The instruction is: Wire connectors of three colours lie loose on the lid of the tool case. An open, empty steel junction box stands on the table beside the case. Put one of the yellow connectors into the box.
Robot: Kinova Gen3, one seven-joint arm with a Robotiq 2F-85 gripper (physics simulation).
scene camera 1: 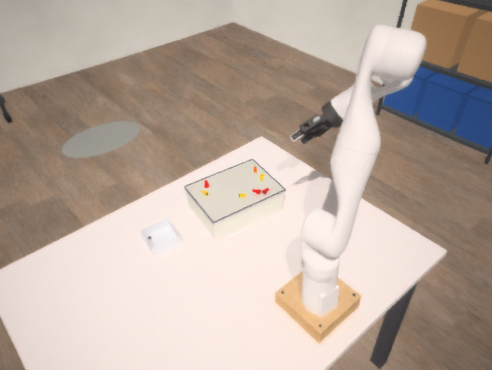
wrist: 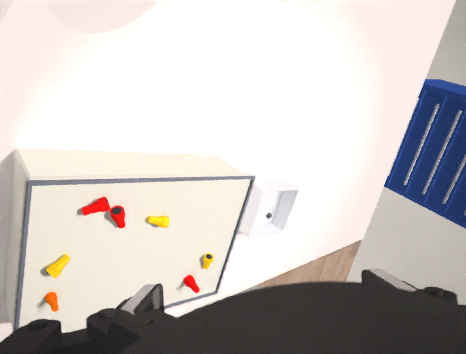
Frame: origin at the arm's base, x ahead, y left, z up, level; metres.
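Seen in the pictures: gripper, fingertip midpoint: (scene camera 1: 297, 140); arm's base, origin of the base link: (scene camera 1: 318, 300).
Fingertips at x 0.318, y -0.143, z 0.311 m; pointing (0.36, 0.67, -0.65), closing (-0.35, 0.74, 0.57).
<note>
Pixels of each thing's middle, then the offset from my fingertips to it.
- tool case, body centre: (wrist: 134, 237) (scene camera 1: 234, 196) dx +0.190, dy +0.118, dz -0.316 m
- open junction box, body centre: (wrist: 268, 208) (scene camera 1: 160, 236) dx +0.181, dy +0.417, dz -0.345 m
Three yellow connectors lie apart on the lid of the tool case (scene camera 1: 250, 214) (wrist: 135, 260): one (scene camera 1: 205, 192) (wrist: 208, 260) near the box-side edge beside a red one, one (scene camera 1: 242, 195) (wrist: 158, 221) near the long edge facing the robot base, one (scene camera 1: 262, 177) (wrist: 58, 265) near an orange one. The open junction box (scene camera 1: 169, 246) (wrist: 256, 210) stands on the table beside the case, with a small dark spot inside. My gripper (scene camera 1: 300, 137) (wrist: 262, 299) is open and empty, high in the air beyond the case's far right side in the scene view.
Three red connectors (scene camera 1: 206, 184) (scene camera 1: 256, 191) (scene camera 1: 265, 190) (wrist: 191, 283) (wrist: 118, 216) (wrist: 96, 206) and an orange one (scene camera 1: 255, 169) (wrist: 51, 301) share the lid. Two reds lie close together near the middle yellow one. A shelf with blue bins (scene camera 1: 442, 102) stands behind the arm.
</note>
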